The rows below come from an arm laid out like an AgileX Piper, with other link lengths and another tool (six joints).
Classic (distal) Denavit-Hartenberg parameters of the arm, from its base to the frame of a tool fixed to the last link. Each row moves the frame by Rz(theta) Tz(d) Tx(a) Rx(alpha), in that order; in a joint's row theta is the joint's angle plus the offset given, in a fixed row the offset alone. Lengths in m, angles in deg.
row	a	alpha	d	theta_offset
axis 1	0.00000	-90.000	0.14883	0.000
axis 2	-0.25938	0.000	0.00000	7.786
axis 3	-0.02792	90.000	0.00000	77.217
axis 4	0.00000	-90.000	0.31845	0.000
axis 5	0.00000	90.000	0.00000	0.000
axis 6	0.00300	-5.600	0.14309	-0.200
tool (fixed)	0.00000	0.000	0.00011	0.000
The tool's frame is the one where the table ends.
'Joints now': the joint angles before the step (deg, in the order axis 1, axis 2, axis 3, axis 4, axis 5, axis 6). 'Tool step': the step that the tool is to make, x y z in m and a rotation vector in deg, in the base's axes. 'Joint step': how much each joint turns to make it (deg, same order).
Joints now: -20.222 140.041 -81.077 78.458 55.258 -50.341
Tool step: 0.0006 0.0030 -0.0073 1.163 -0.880 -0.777
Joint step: 0.198 1.381 0.006 2.905 0.247 -2.292
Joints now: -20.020 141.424 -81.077 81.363 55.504 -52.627
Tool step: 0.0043 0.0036 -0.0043 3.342 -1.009 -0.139
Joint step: 0.061 2.383 -1.790 2.621 2.691 -0.893
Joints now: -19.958 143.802 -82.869 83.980 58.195 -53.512
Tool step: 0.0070 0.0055 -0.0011 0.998 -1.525 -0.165
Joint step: 0.783 1.276 -1.369 2.251 0.581 -1.247
